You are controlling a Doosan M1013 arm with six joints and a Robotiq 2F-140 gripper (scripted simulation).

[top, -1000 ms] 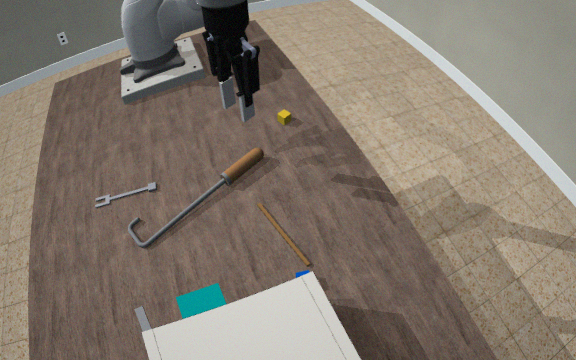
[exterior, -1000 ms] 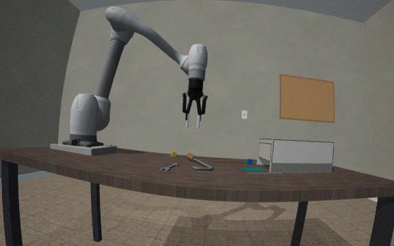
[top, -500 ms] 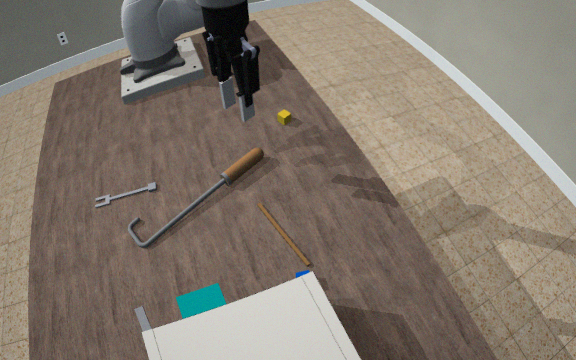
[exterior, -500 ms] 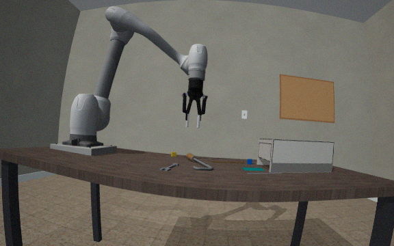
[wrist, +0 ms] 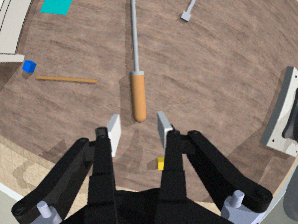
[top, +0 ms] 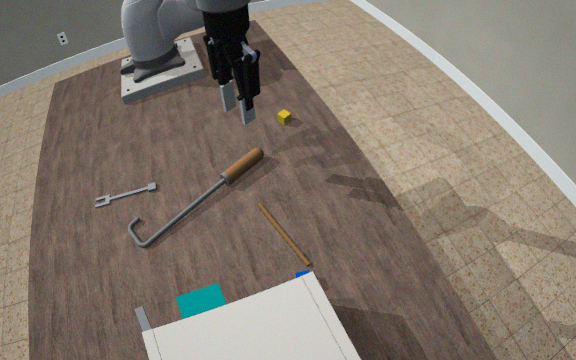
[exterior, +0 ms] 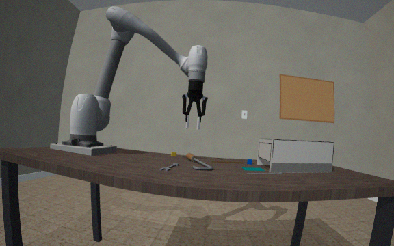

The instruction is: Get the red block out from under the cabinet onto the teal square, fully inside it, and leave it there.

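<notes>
The hook tool lies 20 mm ahead of my hand, 140 mm to the right of it and 180 mm below it. From my hand the other things lie so: yellow block (110 mm behind, 140 mm to the left, 180 mm below); blue block (310 mm ahead, 10 mm to the right, 180 mm below); thin wooden stick (190 mm ahead, 190 mm below).
</notes>
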